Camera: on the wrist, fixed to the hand. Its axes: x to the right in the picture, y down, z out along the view.
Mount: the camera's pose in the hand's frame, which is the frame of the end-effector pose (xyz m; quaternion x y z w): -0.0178 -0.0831 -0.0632 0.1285 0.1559 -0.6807 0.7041
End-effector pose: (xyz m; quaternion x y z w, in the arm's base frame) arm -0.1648 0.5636 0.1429 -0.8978 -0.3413 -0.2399 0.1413
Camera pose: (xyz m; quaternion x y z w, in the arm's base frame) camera -0.2541 0.5879 0.1944 -0.3443 -0.8603 -0.3612 0.1048
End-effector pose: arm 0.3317 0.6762 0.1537 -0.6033 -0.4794 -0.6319 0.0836
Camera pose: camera 0.2363 0.6669 0.1086 -0.0108 0.8164 0.5343 0.2190
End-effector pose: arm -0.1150 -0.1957 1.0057 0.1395 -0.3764 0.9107 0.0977
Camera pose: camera -0.0861 -0.0940 1.0117 0.2250 -0.0378 0.6448 0.7295
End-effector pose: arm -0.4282 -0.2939 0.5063 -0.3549 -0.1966 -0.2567 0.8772
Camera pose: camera -0.4810 -0.3853 0.4979 0.0367 -0.2762 -0.8080 0.5192
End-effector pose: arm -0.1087 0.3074 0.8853 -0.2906 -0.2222 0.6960 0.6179
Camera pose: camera -0.0038 0.2981 0.8969 -0.0825 -0.1685 0.0527 0.9808
